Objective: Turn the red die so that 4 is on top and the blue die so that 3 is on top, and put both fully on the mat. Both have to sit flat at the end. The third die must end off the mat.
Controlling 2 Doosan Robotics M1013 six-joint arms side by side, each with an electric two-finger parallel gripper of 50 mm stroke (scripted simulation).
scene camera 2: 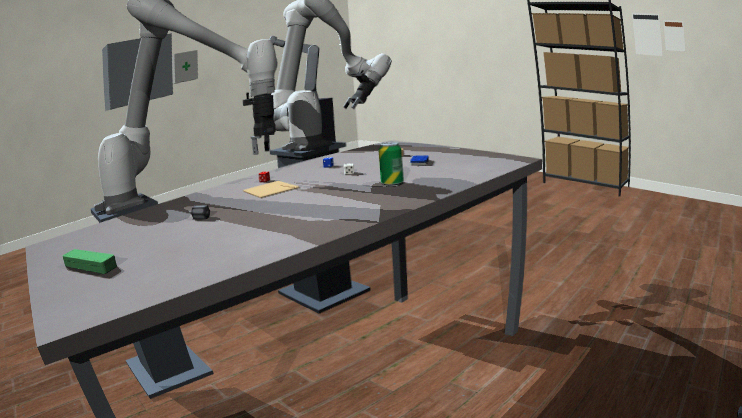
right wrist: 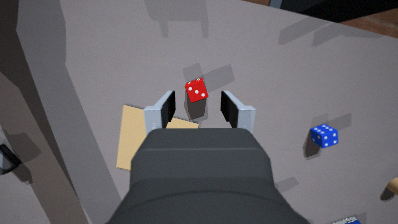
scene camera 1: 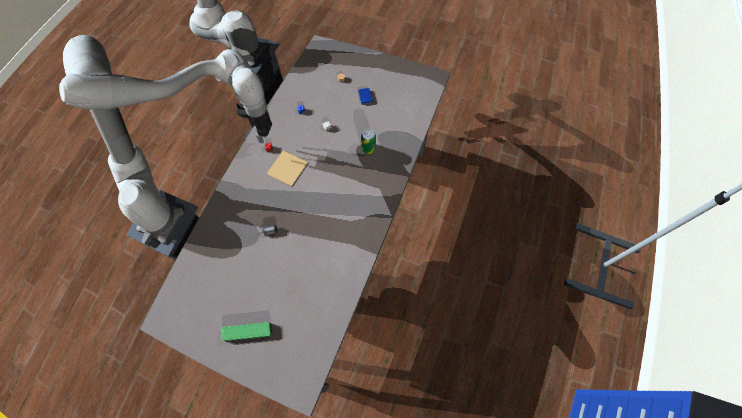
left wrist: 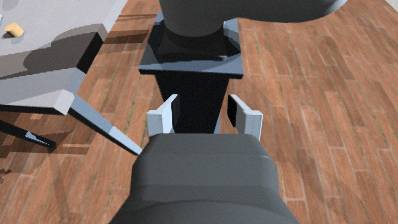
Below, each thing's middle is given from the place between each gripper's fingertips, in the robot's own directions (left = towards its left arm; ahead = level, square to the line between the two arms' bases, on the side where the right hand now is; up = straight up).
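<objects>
Tan mat (scene camera 1: 287, 167): from my right hand (scene camera 2: 261, 152), 12 cm below, 12 cm ahead, 8 cm to the right.
From my left hand, same tan mat: 160 mm below, 490 mm ahead, 980 mm to the right.
</objects>
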